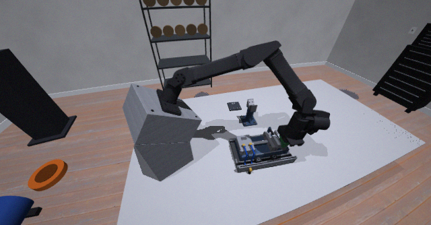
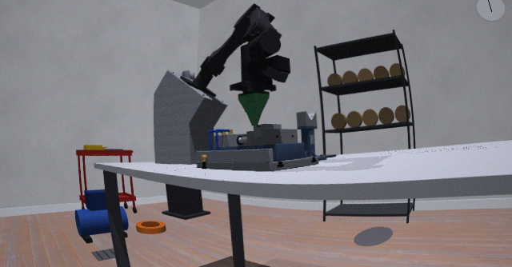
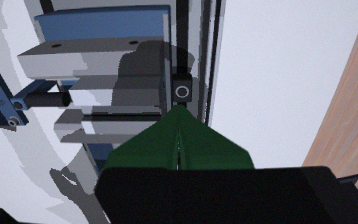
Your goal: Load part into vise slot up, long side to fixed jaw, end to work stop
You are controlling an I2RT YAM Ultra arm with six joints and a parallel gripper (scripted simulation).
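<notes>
My hand is 1 cm short of the part, 4 cm to the right of it and 1 cm above it. The rest, counted from my hand: work stop (3 cm ahead, 11 cm to the left, 3 cm below); fixed jaw (4 cm ahead, 5 cm to the left, 4 cm below); moving jaw (2 cm behind, 7 cm to the left, 4 cm below).
</notes>
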